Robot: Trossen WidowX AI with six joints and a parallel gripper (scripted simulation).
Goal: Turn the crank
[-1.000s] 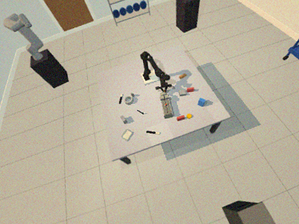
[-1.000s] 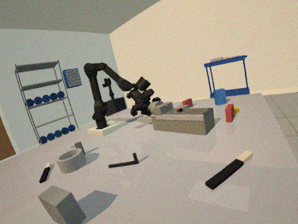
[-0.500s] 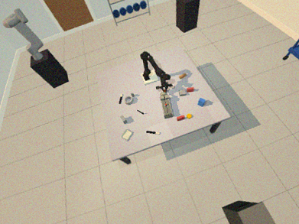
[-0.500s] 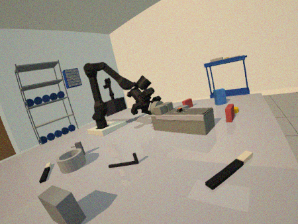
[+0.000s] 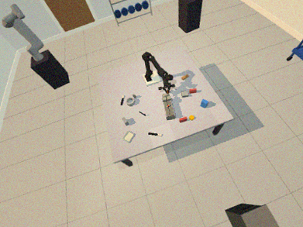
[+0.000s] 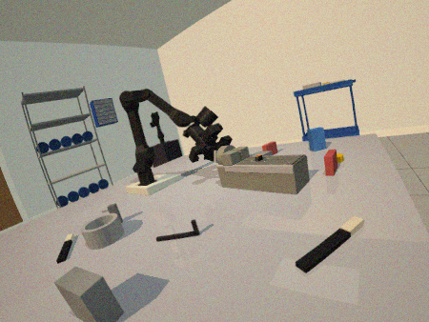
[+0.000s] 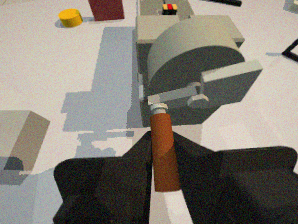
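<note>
The red pointer is 15 cm ahead of my gripper tip, 8 cm to the right of it and 3 cm above it. From my gripper tip the other things lie so: yellow disc (36 cm ahead, 9 cm to the left, 5 cm below); black l-shaped piece (35 cm to the right, 7 cm ahead, 4 cm below); brown crank handle (2 cm behind, 2 cm above, 1 cm to the left).
</note>
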